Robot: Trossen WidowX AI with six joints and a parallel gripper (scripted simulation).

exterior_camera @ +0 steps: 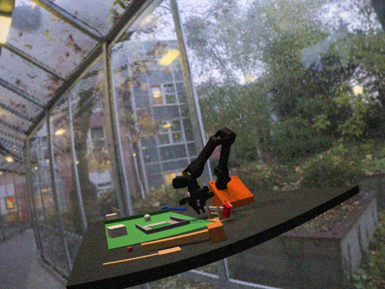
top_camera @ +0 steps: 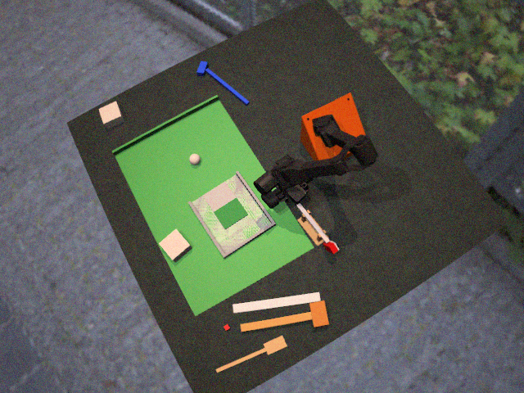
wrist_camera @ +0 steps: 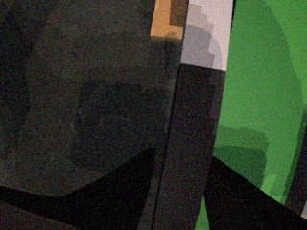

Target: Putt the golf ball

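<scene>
Now: the red putter 11 cm to the left of my gripper tip, 3 cm behind it and 3 cm above it. From my gripper tip the other things lie so: white golf ball: 29 cm to the right, 27 cm ahead; then white bar: 32 cm to the left, 19 cm ahead, 3 cm below; then wooden stand: 12 cm to the left, 3 cm behind.
</scene>
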